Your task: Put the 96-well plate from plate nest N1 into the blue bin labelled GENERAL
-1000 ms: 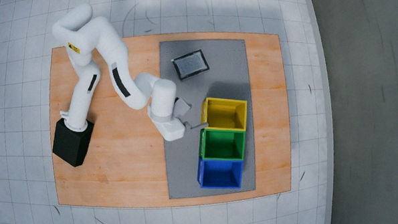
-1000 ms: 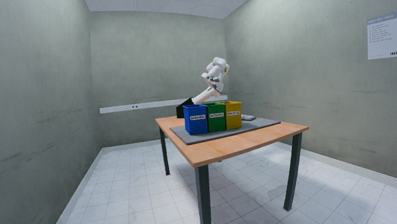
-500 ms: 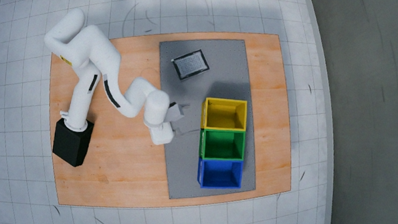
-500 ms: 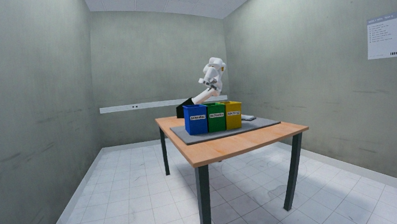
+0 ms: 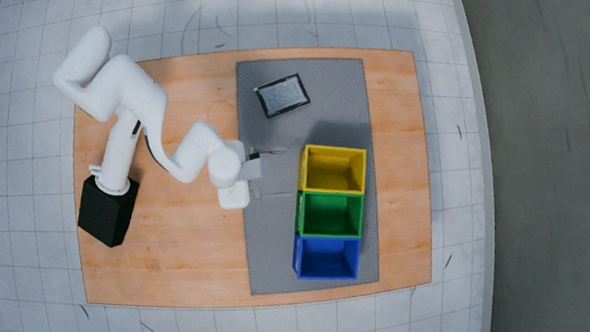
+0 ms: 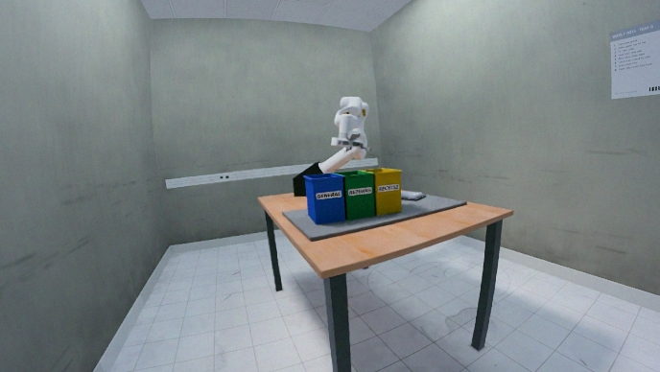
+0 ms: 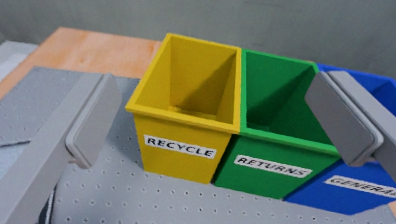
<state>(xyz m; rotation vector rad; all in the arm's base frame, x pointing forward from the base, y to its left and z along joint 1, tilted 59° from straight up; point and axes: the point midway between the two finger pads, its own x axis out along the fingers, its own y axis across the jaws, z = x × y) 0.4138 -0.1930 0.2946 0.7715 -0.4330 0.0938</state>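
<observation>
Now: the clear 96-well plate 270 mm to the left of my hand, 270 mm below it and 30 mm behind it. From my hand the other things lie so: blue general bin 210 mm to the right, 200 mm ahead, 190 mm below; then green bin 190 mm below, 180 mm ahead, 80 mm to the right; then yellow bin 190 mm below, 160 mm ahead, 50 mm to the left.
</observation>
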